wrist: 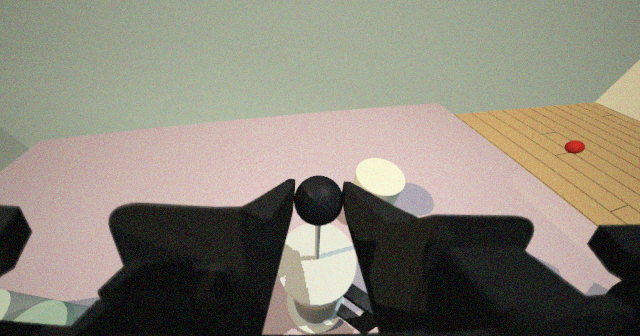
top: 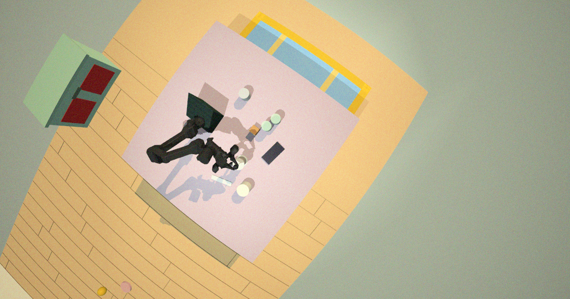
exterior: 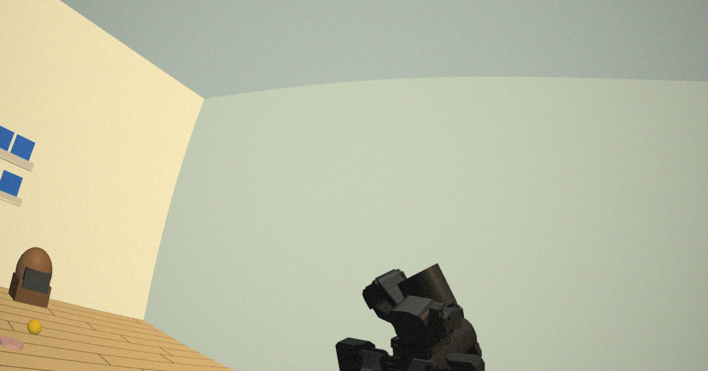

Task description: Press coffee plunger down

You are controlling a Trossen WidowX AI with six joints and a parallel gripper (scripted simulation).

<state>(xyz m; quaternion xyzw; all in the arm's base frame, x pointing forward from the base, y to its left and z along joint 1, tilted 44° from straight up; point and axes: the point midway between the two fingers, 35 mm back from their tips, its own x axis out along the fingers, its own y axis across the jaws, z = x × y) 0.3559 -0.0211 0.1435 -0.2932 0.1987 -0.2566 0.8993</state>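
My gripper tip is 3 cm past the coffee press and 11 cm above it. Round my gripper tip: orange cube: 4 cm behind, 23 cm to the left, 20 cm below.
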